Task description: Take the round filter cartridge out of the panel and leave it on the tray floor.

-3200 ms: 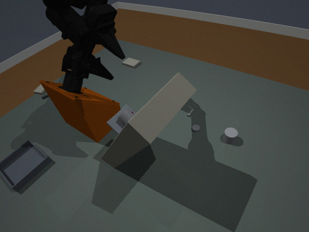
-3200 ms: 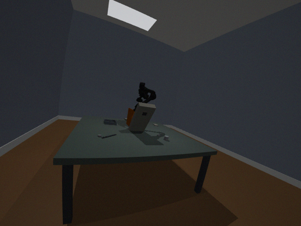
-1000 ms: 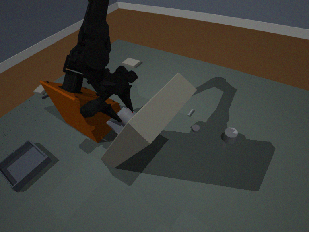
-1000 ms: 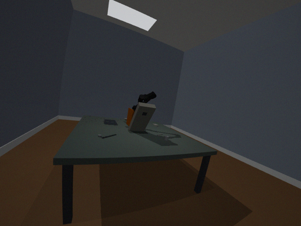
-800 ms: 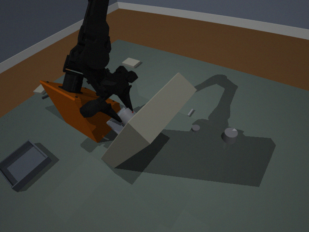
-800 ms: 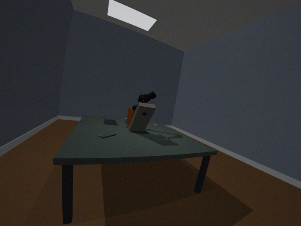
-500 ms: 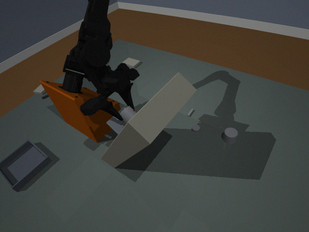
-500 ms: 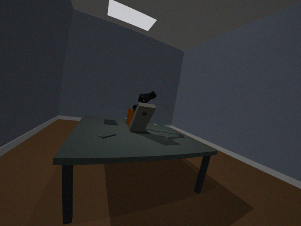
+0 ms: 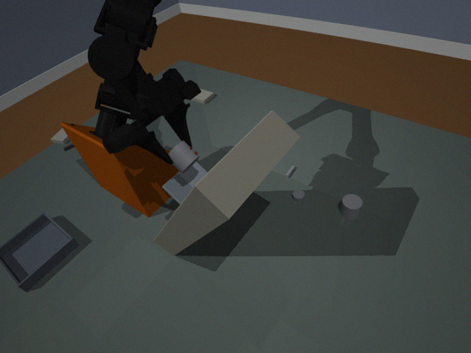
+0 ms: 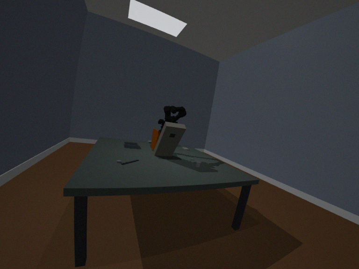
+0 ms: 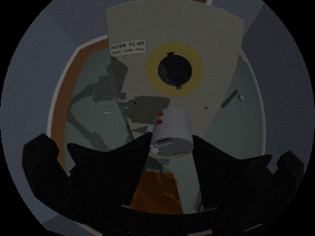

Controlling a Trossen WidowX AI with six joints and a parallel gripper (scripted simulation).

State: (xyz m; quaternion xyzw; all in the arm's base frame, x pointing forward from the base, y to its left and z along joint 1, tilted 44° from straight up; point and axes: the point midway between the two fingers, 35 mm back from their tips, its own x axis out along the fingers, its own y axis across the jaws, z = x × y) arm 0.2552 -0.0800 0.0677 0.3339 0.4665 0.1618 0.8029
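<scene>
My gripper tip is now 340 mm past the dark tray, 270 mm to the left of it and 250 mm above it. Also, from my gripper tip: beige service panel: 80 mm below, 50 mm ahead; pin: 270 mm to the left, 250 mm below, 80 mm ahead; round filter cartridge: right at my gripper tip.
</scene>
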